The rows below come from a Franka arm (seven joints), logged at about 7 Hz.
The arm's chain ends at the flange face. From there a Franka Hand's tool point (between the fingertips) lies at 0.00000 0.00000 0.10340 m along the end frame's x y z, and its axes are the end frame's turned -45 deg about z.
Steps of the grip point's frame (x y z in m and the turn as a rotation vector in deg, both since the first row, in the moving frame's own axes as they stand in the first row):
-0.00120, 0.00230, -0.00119, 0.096, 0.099, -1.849
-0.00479, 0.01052, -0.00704, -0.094, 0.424, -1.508
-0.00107, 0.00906, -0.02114, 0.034, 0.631, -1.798
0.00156, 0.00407, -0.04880, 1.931, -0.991, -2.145
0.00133, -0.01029, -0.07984, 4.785, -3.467, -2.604
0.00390, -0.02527, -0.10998, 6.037, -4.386, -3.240
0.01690, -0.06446, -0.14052, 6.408, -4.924, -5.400
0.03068, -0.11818, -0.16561, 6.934, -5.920, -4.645
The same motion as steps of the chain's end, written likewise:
0.00078, 0.00272, -0.00119, 0.138, 0.002, -1.849
0.00340, 0.01126, -0.00704, 0.233, 0.366, -1.508
0.00490, 0.00802, -0.02113, 0.470, 0.422, -1.798
0.00773, 0.00290, -0.04873, 0.665, -2.066, -2.145
0.00421, -0.00678, -0.07929, 0.932, -5.835, -2.604
-0.00180, -0.01890, -0.10910, 1.167, -7.370, -3.240
-0.01915, -0.05633, -0.13949, 1.049, -8.013, -5.400
-0.04550, -0.10464, -0.16430, 0.717, -9.089, -4.645

